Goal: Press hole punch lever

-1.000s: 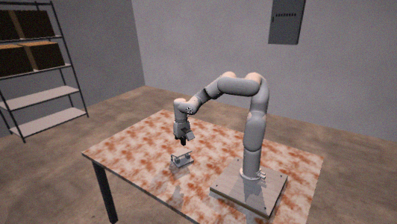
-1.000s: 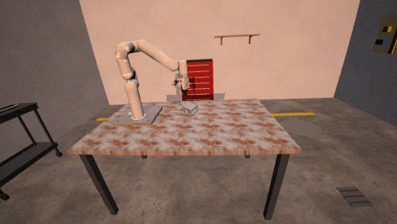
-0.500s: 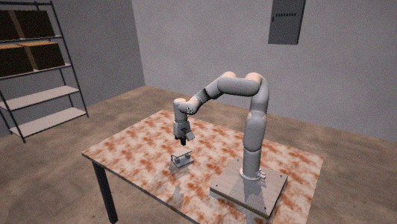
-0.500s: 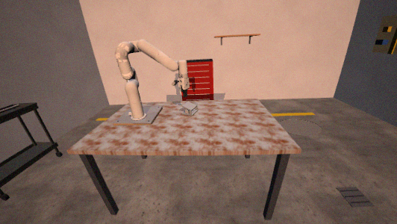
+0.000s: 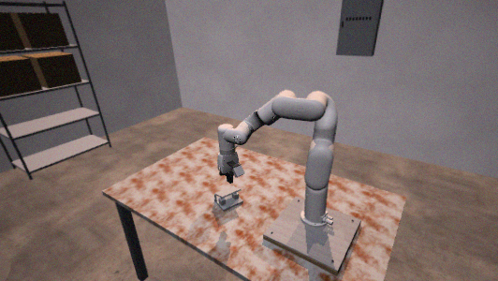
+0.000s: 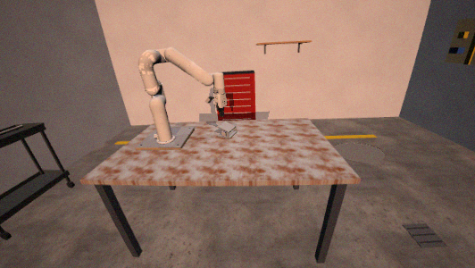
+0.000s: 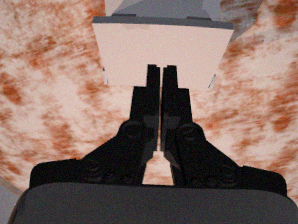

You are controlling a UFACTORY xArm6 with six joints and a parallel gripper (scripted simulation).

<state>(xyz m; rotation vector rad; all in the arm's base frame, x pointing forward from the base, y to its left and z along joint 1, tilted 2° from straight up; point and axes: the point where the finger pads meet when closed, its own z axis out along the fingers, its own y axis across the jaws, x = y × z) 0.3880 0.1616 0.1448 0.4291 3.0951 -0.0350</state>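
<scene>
The hole punch lever lies 3 cm ahead of my hand, 1 cm to the right of it and 11 cm below it. The rest, counted from my hand: grey hole punch 4 cm ahead, 1 cm to the right, 13 cm below.
</scene>
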